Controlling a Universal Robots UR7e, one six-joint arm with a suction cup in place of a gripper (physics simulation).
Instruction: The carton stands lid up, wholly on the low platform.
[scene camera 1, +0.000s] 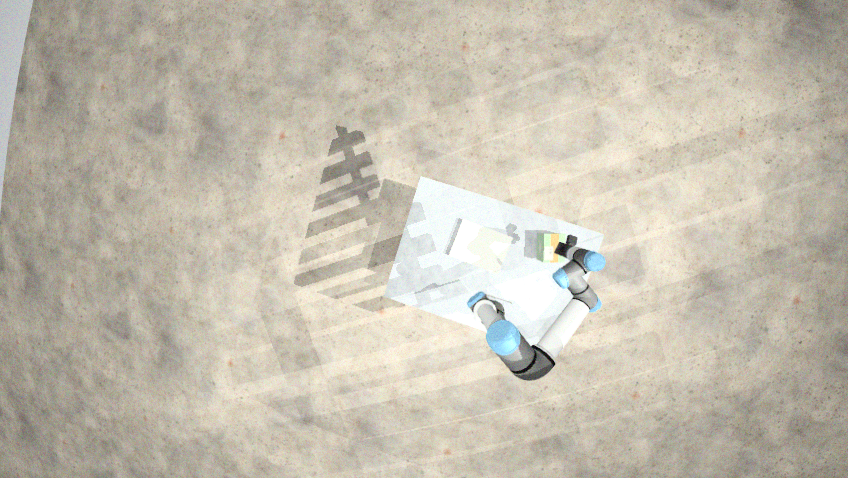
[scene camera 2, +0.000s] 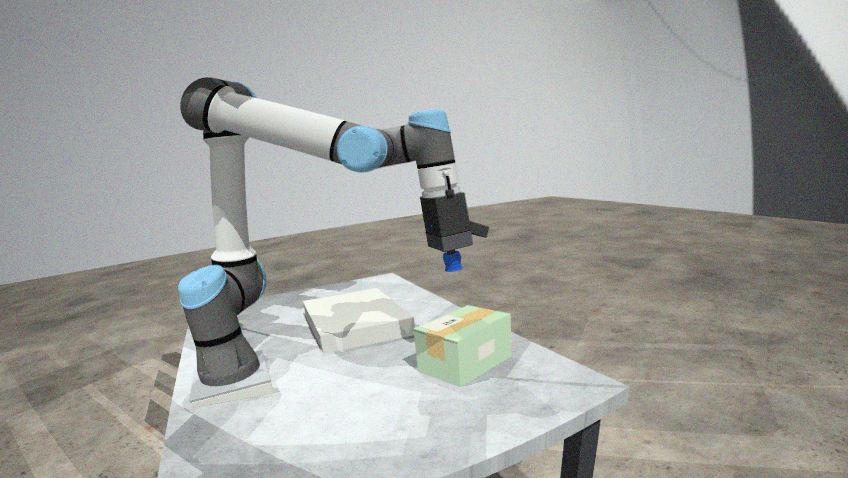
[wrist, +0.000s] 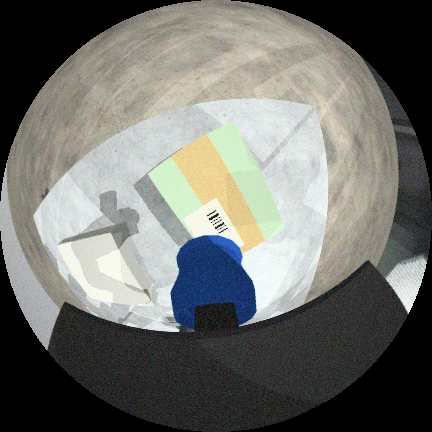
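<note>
Wrist view: the suction cup (wrist: 210, 271), holding nothing; a pale green carton (wrist: 214, 186); a low cream platform (wrist: 102, 261). Scene camera 1: the pale green carton (scene camera 1: 546, 242) and the low cream platform (scene camera 1: 477, 245). Scene camera 2: the pale green carton (scene camera 2: 458, 347) and the low cream platform (scene camera 2: 356, 319). The low cream platform rests on the table. The suction cup hangs 17 cm from the middle of the pale green carton, above it.
</note>
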